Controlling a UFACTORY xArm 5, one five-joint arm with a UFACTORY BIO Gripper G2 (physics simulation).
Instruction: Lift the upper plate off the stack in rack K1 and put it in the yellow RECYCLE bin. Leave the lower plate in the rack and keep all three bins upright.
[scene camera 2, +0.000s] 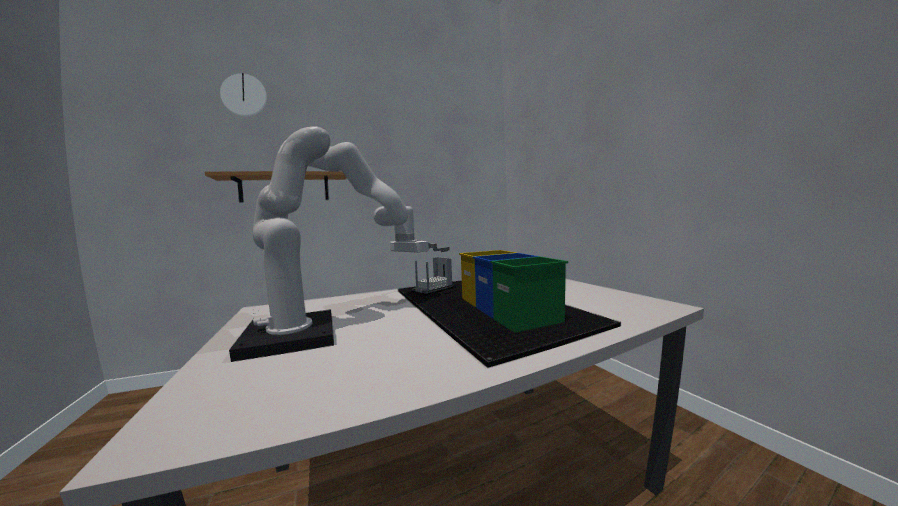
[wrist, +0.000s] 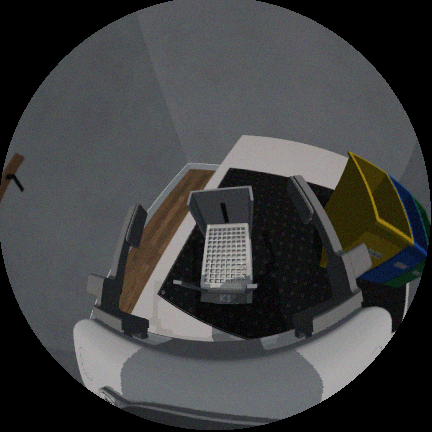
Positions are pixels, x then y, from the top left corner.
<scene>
A yellow bin shows in scene camera 2 (467, 262) and in the wrist view (364, 206).
</scene>
